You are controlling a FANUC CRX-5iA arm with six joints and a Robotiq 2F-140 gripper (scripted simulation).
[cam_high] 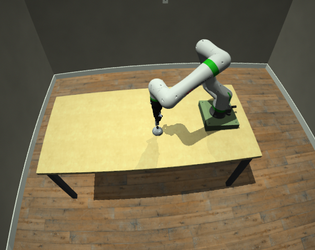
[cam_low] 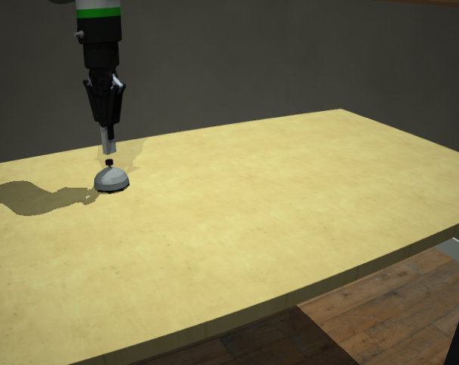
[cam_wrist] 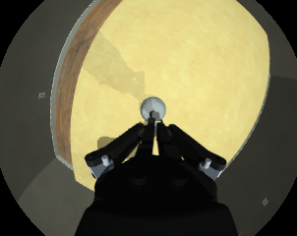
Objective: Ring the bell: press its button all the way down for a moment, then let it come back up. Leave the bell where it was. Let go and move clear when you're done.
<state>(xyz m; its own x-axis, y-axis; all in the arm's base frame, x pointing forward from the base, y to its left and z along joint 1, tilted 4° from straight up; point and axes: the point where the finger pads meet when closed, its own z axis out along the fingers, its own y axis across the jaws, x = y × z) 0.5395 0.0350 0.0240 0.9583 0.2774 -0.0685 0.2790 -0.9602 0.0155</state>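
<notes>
The black button lies 60 mm below my hand and 10 mm to the left of it. The rest, counted from my hand: grey dome bell: 80 mm below, 10 mm to the left.
</notes>
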